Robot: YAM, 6 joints.
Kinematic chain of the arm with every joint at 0, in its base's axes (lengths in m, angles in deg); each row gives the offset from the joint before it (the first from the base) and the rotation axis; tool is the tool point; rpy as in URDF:
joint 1: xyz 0 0 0.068 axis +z
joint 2: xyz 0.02 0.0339 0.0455 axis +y
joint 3: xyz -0.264 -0.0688 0 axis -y
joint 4: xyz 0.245 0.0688 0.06 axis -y
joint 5: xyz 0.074 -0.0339 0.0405 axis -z
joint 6: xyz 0.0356 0 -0.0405 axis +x
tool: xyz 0 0 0 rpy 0 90 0
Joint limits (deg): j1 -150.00..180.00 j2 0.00..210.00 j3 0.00..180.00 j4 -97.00..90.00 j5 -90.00..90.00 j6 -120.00..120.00
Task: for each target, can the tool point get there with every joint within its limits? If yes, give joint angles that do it. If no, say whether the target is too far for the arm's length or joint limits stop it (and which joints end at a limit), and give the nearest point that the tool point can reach.
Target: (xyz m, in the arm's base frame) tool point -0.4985 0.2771 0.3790
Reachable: yes | joints 150.15 152.09 152.24 48.25 -12.68 -19.64
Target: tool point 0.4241 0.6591 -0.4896
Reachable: no: too far | nearest point 0.2815 0.4375 -0.2576 | short by 0.351 m
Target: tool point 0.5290 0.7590 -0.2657
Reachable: no: too far | nearest point 0.3415 0.4900 -0.1283 | short by 0.356 m
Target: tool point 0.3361 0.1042 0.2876
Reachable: yes | joints 22.22 93.61 53.02 56.01 59.45 -41.40
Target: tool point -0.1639 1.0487 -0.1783
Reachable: no: too far | nearest point -0.0961 0.6152 -0.0554 | short by 0.456 m
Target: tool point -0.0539 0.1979 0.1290
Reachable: yes | joints 97.56 80.06 29.33 -22.89 -50.31 56.95
